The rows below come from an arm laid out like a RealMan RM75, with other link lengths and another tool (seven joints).
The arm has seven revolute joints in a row. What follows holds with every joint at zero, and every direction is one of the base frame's.
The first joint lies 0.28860 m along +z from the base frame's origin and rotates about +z.
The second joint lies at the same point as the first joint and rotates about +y.
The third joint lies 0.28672 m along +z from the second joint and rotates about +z.
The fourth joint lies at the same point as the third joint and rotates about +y.
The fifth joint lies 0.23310 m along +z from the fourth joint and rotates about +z.
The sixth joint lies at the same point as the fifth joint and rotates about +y.
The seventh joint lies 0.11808 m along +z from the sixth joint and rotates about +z.
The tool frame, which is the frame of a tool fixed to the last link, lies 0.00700 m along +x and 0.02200 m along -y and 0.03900 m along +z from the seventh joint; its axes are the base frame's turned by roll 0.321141, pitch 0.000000 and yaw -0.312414 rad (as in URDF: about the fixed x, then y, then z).
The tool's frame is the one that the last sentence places.
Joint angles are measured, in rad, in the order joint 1, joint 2, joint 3, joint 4, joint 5, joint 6, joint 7. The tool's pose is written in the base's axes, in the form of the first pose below.
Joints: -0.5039 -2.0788 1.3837 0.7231 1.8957 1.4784 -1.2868
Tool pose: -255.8 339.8 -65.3 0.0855 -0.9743 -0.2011 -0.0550
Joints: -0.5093 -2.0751 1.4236 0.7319 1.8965 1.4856 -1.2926
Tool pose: -252.7 336.0 -68.9 0.0708 -0.9787 -0.1876 -0.0440
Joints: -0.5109 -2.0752 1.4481 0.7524 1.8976 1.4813 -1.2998
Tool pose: -248.1 336.0 -70.7 0.0683 -0.9813 -0.1755 -0.0387
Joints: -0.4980 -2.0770 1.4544 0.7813 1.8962 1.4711 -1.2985
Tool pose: -245.8 336.9 -69.5 0.0769 -0.9819 -0.1678 -0.0413
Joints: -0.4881 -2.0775 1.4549 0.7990 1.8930 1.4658 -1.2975
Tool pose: -244.9 337.5 -67.9 0.0832 -0.9817 -0.1651 -0.0447
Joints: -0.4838 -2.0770 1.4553 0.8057 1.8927 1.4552 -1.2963
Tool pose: -245.5 338.9 -67.2 0.0900 -0.9813 -0.1640 -0.0447
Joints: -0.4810 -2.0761 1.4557 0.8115 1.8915 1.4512 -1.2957
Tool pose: -245.4 339.6 -66.3 0.0935 -0.9812 -0.1627 -0.0453
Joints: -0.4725 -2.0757 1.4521 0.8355 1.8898 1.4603 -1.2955
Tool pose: -242.6 339.8 -62.9 0.0956 -0.9816 -0.1573 -0.0503
